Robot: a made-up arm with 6 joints. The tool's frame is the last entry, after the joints. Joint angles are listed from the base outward. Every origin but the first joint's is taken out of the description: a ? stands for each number. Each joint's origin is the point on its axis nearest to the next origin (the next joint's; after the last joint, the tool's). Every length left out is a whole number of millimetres.
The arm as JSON. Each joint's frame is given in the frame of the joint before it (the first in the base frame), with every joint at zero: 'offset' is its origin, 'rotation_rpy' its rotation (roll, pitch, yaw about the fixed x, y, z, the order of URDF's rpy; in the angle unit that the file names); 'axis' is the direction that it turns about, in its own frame. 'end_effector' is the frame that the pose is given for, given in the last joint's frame.
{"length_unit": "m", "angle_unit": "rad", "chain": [
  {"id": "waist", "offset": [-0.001, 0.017, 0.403], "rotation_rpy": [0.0, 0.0, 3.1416], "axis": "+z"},
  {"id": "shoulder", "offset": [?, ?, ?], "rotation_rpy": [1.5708, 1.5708, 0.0], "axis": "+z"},
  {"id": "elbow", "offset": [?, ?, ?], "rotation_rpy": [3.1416, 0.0, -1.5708], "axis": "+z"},
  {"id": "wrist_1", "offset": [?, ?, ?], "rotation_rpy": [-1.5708, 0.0, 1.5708], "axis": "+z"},
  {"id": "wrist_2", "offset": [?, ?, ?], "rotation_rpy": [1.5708, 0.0, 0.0], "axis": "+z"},
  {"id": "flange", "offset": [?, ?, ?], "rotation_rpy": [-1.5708, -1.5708, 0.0], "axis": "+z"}
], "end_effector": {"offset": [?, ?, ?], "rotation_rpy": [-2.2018, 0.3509, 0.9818]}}
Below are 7 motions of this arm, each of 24 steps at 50 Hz.
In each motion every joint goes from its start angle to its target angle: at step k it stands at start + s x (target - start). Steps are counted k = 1, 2, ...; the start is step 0. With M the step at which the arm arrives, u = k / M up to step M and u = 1 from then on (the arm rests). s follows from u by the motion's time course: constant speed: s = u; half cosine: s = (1 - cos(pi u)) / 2; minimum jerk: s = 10 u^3 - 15 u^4 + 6 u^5.
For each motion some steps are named. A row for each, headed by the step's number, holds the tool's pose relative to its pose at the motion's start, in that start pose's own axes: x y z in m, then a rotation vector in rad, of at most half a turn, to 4 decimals.
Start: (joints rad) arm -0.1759 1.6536 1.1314 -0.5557 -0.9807 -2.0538
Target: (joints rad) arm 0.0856 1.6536 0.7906 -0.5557 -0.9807 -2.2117
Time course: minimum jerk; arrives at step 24
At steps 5, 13, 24:
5: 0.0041 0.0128 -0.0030 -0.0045 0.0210 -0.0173
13: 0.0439 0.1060 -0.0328 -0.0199 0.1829 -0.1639
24: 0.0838 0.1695 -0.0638 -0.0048 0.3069 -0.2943

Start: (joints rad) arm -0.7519 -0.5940 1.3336 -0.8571 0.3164 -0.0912
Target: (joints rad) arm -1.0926 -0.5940 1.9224 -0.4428 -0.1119 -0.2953
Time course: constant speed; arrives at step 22
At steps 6, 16, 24:
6: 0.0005 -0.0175 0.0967 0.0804 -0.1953 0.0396
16: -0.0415 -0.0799 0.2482 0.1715 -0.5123 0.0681
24: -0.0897 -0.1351 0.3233 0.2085 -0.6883 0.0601

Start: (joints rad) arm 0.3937 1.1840 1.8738 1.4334 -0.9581 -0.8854
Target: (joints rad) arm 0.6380 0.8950 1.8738 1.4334 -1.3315 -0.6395
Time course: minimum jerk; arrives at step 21
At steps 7, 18, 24:
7: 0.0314 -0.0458 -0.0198 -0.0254 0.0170 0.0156
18: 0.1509 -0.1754 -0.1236 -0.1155 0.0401 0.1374
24: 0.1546 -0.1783 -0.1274 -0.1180 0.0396 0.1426

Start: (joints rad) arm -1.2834 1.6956 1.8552 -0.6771 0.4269 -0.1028
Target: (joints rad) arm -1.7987 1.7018 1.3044 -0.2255 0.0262 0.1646
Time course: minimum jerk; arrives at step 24
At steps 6, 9, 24:
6: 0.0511 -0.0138 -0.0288 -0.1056 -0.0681 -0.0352
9: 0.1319 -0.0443 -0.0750 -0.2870 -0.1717 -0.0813
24: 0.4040 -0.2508 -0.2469 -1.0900 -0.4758 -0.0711

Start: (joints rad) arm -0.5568 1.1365 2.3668 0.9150 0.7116 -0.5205
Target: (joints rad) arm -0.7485 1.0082 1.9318 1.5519 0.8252 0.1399
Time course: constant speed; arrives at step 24
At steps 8, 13, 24:
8: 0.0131 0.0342 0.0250 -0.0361 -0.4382 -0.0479
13: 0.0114 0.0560 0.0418 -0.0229 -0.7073 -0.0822
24: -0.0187 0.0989 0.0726 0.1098 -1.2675 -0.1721

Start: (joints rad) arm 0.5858 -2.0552 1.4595 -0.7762 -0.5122 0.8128
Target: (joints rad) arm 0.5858 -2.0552 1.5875 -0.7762 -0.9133 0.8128
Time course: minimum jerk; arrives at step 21
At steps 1, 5, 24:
1: 0.0000 0.0000 0.0000 0.0001 -0.0002 0.0002
5: 0.0038 -0.0025 0.0006 0.0109 -0.0222 0.0160
24: 0.0402 -0.0299 0.0058 0.1066 -0.2512 0.1715

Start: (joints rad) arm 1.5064 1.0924 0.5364 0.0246 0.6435 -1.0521
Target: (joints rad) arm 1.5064 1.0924 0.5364 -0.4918 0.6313 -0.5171
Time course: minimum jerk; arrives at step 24
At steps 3, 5, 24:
3: -0.0004 -0.0001 -0.0020 -0.0005 0.0014 -0.0051
5: -0.0016 -0.0003 -0.0079 -0.0024 0.0058 -0.0206
24: -0.0515 0.0044 -0.1122 -0.1069 0.1072 -0.2895

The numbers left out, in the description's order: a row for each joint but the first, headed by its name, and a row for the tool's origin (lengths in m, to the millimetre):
shoulder: -0.018 0.016 0.0
elbow: -0.524 -0.003 0.0
wrist_1: 0.357 0.016 0.0
wrist_2: 0.022 -0.238 0.0
flange: -0.028 0.007 0.0
tool: 0.017 0.011 0.0

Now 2 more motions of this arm.
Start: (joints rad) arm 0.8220 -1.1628 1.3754 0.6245 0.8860 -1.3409
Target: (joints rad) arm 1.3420 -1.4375 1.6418 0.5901 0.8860 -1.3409
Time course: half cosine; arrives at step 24
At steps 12, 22, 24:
12: 0.1475 -0.2504 0.0271 0.1187 -0.0312 -0.3601
22: 0.2065 -0.5342 0.0487 0.1868 -0.1092 -0.7098
24: 0.2069 -0.5446 0.0496 0.1883 -0.1128 -0.7220

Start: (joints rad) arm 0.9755 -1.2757 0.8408 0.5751 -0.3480 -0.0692
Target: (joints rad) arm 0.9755 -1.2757 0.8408 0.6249 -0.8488 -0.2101
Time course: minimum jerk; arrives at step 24
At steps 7, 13, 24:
7: 0.0009 -0.0027 -0.0006 -0.0415 -0.0096 0.0649
13: 0.0036 -0.0106 -0.0018 -0.1656 -0.0289 0.2423
24: 0.0069 -0.0191 -0.0025 -0.2999 -0.0378 0.4118

